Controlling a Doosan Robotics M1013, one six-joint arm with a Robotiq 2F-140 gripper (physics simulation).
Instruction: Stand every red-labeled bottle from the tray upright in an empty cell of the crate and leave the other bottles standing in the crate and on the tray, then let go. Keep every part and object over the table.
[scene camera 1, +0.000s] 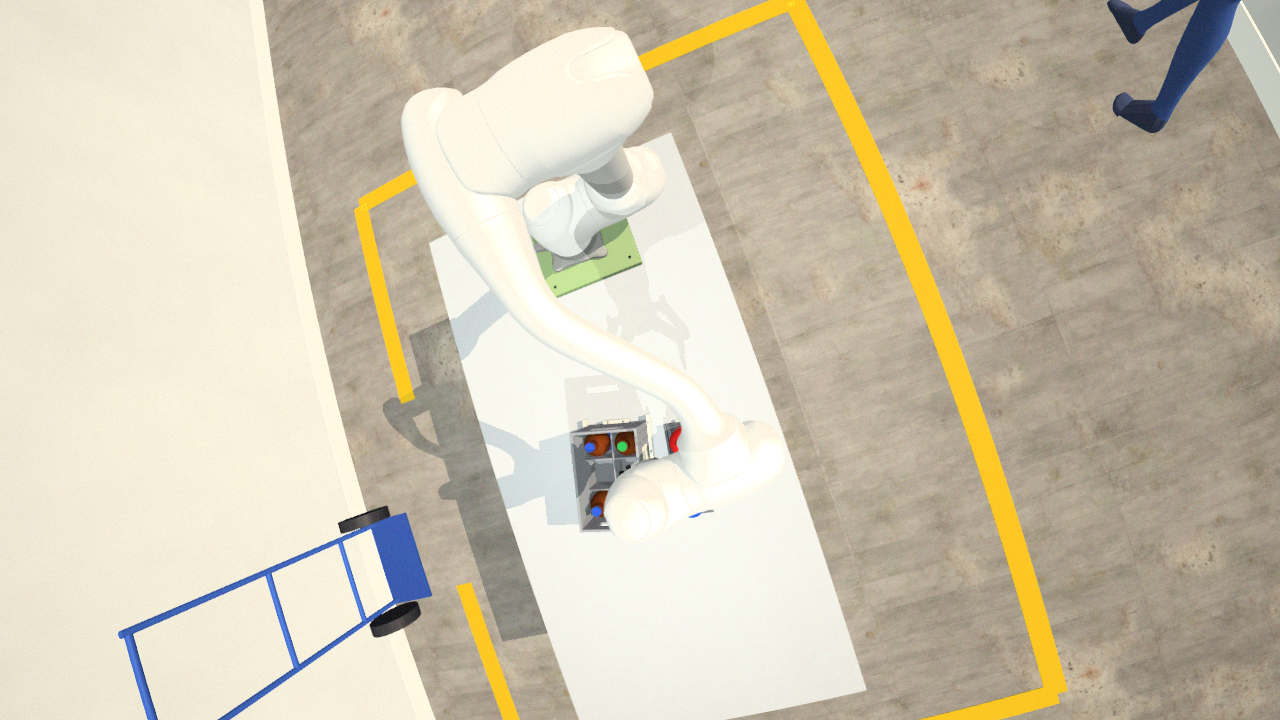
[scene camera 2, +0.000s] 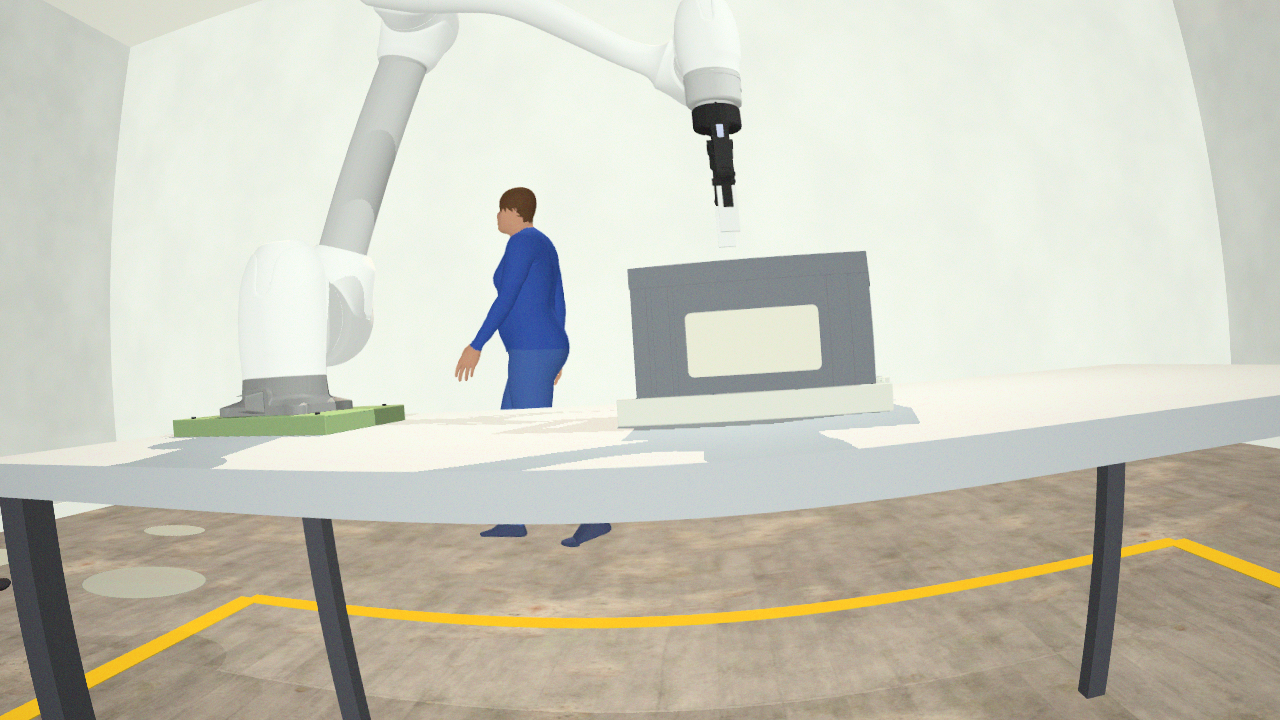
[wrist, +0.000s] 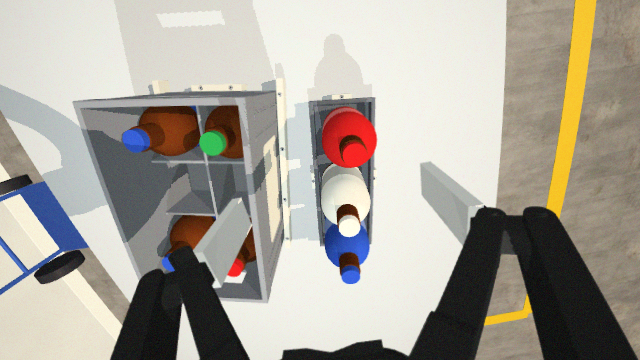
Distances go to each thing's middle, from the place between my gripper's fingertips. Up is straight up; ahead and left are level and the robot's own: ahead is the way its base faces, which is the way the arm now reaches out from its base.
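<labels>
My gripper is 160 mm above the white bottle (wrist: 345, 201), 10 mm to the right of it and 90 mm short of it. Measured from my hand, the pale rail (scene camera 2: 793, 403) is 220 mm below, 280 mm to the right and 30 mm ahead; the green-capped bottle (wrist: 222, 134) is 150 mm below, 120 mm to the right and 40 mm behind.
</labels>
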